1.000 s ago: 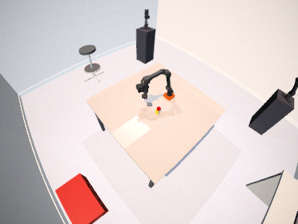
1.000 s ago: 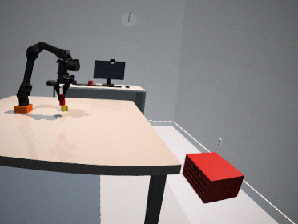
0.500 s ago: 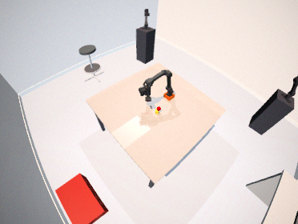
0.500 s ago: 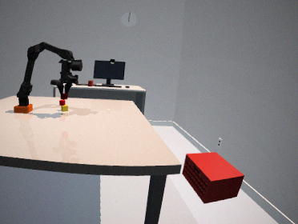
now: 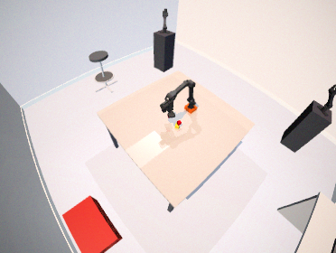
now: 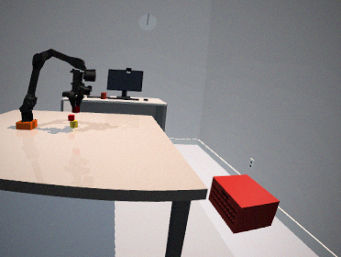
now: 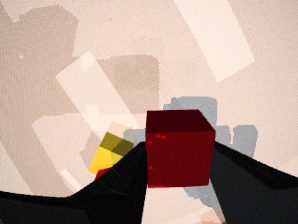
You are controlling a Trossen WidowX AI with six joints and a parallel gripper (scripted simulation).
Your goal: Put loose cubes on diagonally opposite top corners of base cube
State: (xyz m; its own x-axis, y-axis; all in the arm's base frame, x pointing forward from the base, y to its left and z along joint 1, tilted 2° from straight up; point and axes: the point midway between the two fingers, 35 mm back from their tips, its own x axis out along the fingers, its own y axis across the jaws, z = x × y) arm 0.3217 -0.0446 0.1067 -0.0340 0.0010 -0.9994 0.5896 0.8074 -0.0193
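Right now my gripper tip is 2 cm past the yellow cube, 9 cm to the right of it and 10 cm above it.
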